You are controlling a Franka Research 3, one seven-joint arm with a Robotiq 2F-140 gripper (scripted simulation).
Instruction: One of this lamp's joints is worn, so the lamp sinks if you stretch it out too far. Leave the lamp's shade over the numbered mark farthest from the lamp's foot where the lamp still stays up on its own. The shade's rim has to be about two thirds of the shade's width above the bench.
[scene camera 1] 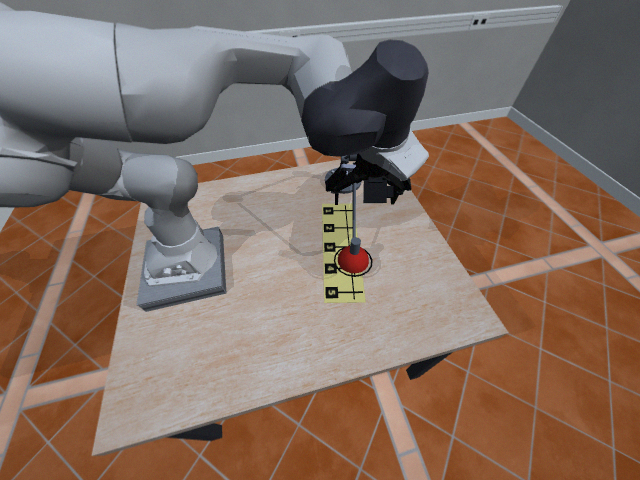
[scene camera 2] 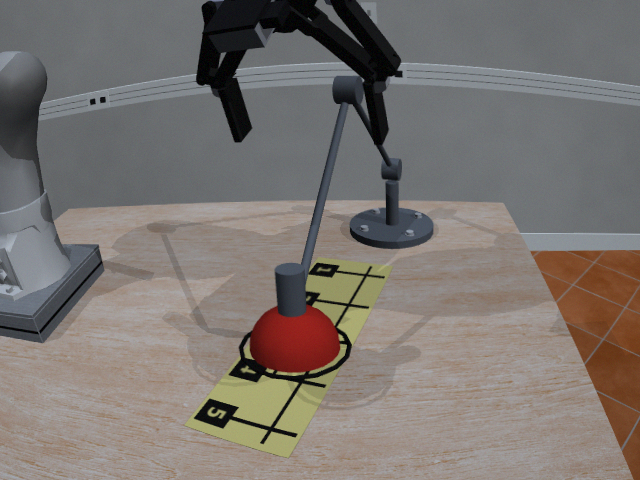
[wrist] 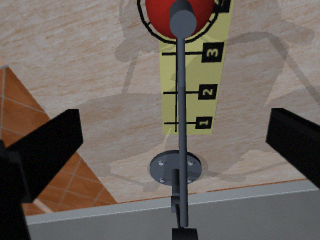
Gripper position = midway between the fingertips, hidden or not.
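Observation:
I see a round grey lamp foot (scene camera 2: 390, 227). A yellow numbered strip is in view in scene camera 2 (scene camera 2: 247, 408) and also in scene camera 1 (scene camera 1: 337, 220). As for my gripper, I see it in scene camera 2 (scene camera 2: 308, 134), in scene camera 1 (scene camera 1: 364, 200) and in the wrist view (wrist: 174, 125).

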